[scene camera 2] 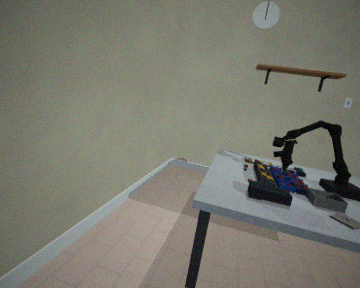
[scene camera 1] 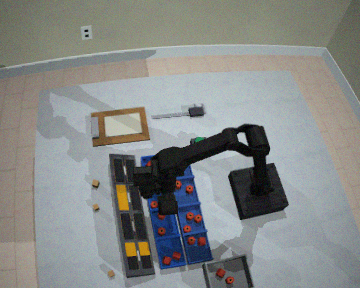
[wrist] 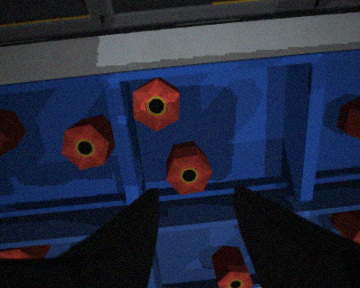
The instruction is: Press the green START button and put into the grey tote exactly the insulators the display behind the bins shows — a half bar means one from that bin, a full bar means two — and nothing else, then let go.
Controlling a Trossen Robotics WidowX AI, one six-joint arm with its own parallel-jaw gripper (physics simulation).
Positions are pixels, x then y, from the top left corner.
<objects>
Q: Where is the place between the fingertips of the gripper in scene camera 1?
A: At 164,195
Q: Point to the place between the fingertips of the gripper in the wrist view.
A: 196,196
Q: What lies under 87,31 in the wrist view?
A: A display panel.
</objects>
